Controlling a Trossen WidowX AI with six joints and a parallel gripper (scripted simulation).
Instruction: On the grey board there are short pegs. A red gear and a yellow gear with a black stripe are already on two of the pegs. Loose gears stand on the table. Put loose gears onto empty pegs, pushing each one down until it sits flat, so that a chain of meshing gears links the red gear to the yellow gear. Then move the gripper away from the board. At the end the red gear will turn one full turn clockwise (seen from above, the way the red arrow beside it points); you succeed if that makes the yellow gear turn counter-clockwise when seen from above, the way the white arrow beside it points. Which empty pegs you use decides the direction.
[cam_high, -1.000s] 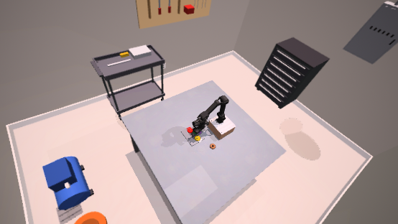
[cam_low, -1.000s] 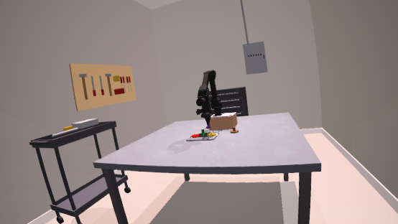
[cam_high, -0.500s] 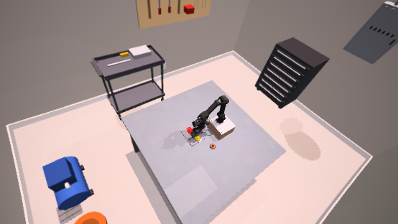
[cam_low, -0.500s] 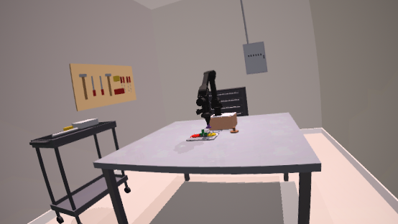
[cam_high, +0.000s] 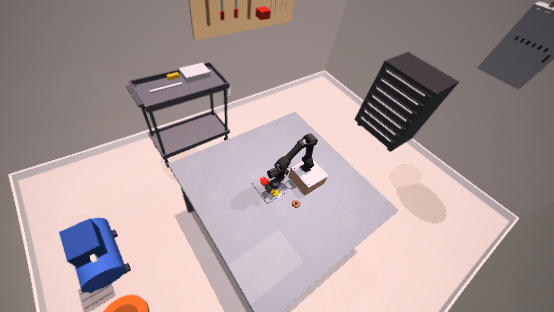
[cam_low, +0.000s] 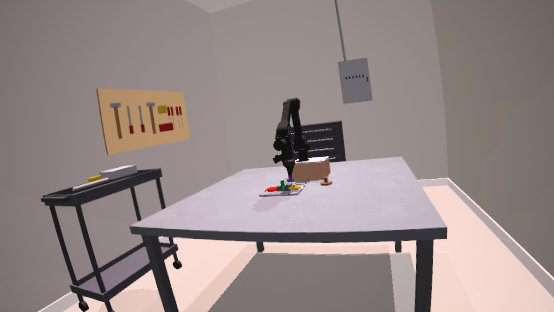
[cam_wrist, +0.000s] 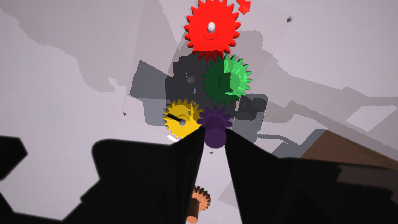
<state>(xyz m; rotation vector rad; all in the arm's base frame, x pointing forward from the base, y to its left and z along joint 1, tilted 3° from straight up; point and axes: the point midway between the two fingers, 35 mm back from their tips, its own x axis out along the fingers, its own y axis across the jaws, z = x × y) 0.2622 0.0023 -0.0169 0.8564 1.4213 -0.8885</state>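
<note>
Right now my gripper tip is 5 cm to the left of the green gear, 4 cm above it and 1 cm short of it. The rest, counted from my gripper tip: purple gear 1 cm below; red gear 9 cm to the right, 6 cm ahead, 5 cm below; yellow gear 5 cm below, 3 cm to the left, 3 cm ahead.
</note>
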